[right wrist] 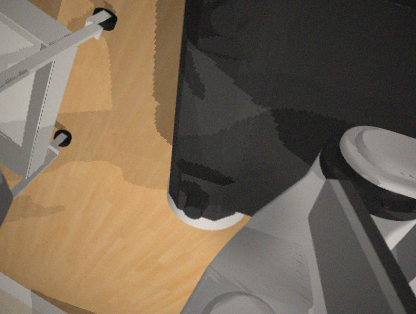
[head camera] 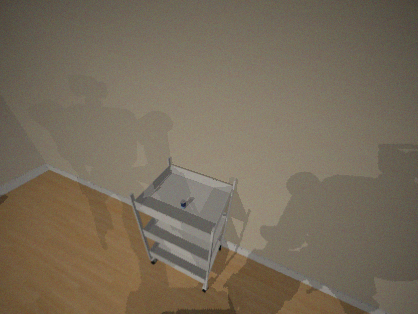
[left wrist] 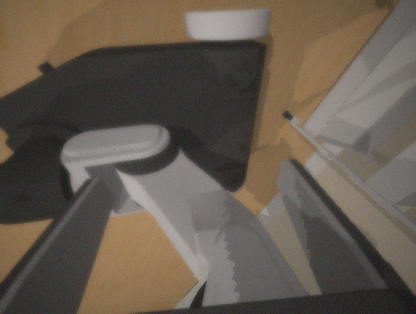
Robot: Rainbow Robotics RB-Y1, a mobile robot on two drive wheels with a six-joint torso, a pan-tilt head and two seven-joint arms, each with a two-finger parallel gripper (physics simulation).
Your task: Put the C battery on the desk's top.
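Frame: origin at the robot's base, x left, y back, z up, level; millimetres.
Seen in the pictures: left gripper, fingertip midpoint: [left wrist: 193, 180]; right gripper, fingertip midpoint: [right wrist: 161, 188].
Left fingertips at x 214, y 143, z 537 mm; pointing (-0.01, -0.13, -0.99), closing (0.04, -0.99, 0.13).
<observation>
A point is followed by its place in that frame.
The C battery [head camera: 183, 204] {y -473, x 92, z 699 mm}, small and dark blue, stands on the top tray of a white three-tier cart [head camera: 175, 213] {y -442, x 132, z 663 mm} [left wrist: 350, 171] {y -279, x -48, z 359 mm} [right wrist: 60, 48] {y -279, x -58, z 199 mm} in the head view. No desk shows in the views. My left gripper [left wrist: 193, 180] {y 143, x 214, z 537 mm} is open and empty, its two fingers wide apart, with the cart beyond its right finger in the left wrist view. My right gripper [right wrist: 161, 188] {y 54, x -221, z 552 mm} is open and empty. The cart is at the upper left of the right wrist view. Neither gripper touches the battery.
The cart stands close to a beige wall [head camera: 300, 100] {y -538, x -361, z 1258 mm} with a white baseboard [head camera: 300, 274] {y -367, x -727, z 87 mm}. Its top tray has raised sides and corner posts. My dark wheeled base [left wrist: 215, 90] {y 52, x 144, z 200 mm} [right wrist: 240, 100] {y 33, x -47, z 191 mm} is near the cart on the wooden floor [head camera: 65, 240] {y -633, x 1079, z 1 mm}. Shadows lie on the wall.
</observation>
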